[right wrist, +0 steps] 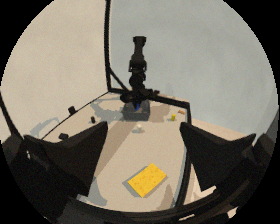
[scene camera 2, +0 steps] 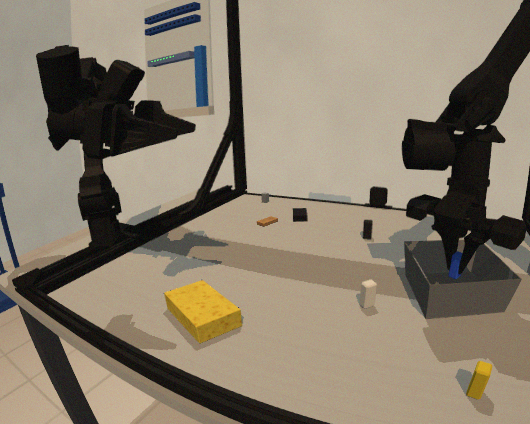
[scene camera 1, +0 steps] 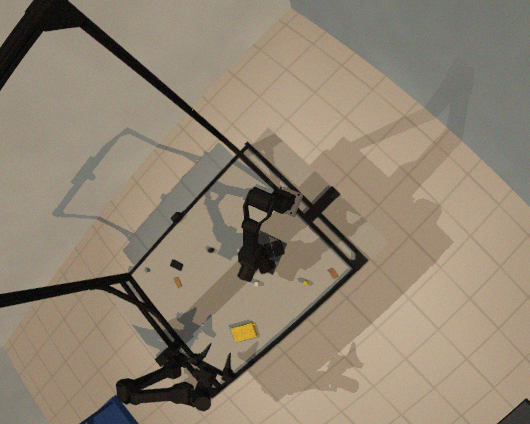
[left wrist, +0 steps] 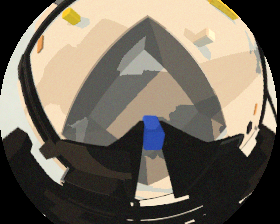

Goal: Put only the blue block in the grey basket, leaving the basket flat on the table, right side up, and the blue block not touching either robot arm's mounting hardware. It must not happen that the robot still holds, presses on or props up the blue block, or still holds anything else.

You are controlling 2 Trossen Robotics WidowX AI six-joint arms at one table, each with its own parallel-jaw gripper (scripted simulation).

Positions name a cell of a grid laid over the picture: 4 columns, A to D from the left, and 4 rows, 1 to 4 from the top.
Labels:
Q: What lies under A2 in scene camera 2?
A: The right gripper.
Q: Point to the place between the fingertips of the left gripper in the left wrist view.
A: C3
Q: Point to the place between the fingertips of the left gripper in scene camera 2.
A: At D3

